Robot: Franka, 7 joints.
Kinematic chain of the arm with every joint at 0, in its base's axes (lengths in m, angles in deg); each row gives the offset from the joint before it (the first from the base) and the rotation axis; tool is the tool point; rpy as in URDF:
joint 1: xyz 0 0 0.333 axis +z
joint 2: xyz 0 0 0 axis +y
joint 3: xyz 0 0 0.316 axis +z
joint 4: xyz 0.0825 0 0 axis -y
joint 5: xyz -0.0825 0 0.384 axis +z
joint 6: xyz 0 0 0 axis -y
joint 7: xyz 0.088 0 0 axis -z
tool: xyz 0 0 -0.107 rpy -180 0 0
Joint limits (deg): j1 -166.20..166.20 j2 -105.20..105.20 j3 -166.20..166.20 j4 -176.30..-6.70 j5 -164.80..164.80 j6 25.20..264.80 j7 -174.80..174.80
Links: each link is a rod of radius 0.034 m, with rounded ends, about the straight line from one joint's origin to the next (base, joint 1, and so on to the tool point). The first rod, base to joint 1, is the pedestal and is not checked.
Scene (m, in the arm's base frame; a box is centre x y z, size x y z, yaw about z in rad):
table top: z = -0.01
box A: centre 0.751 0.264 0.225 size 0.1 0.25 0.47 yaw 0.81
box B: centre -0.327 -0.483 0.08 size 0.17 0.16 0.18 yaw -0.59
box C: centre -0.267 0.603 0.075 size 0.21 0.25 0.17 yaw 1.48
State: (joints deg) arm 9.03 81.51 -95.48 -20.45 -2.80 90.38 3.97
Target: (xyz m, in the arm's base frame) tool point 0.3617 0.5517 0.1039
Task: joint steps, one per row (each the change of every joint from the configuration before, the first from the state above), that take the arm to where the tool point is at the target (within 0.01 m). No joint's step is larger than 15 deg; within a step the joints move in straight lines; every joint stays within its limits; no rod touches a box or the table.
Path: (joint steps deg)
1: -2.14 -5.08 -14.14 0.58 -3.80 9.11 0.26
2: -2.14 -5.08 -14.15 0.59 -3.80 9.10 0.25
3: -2.14 -5.08 -14.14 0.58 -3.81 9.11 0.26
4: -2.14 -5.08 -14.15 0.59 -3.80 9.10 0.26
5: -2.15 -5.09 -14.14 0.58 -3.80 9.11 0.26
6: 9.22 2.75 14.55 -0.88 0.62 -10.30 -2.43
7: 9.22 2.75 14.54 -0.88 0.61 -10.30 -2.43
8: 9.22 2.76 14.55 -0.87 0.62 -10.29 -2.43
9: 9.22 2.75 14.55 -0.88 0.62 -10.30 -2.43
10: 9.22 2.75 14.54 -0.88 0.61 -10.30 -2.43
11: 9.22 2.75 14.55 -0.88 0.62 -10.29 -2.43
12: 9.21 2.75 14.55 -0.88 0.62 -10.30 -2.43
13: 4.48 14.92 -7.63 8.49 13.42 -10.04 7.86
14: 4.47 14.92 -7.64 8.49 13.42 -10.04 7.86

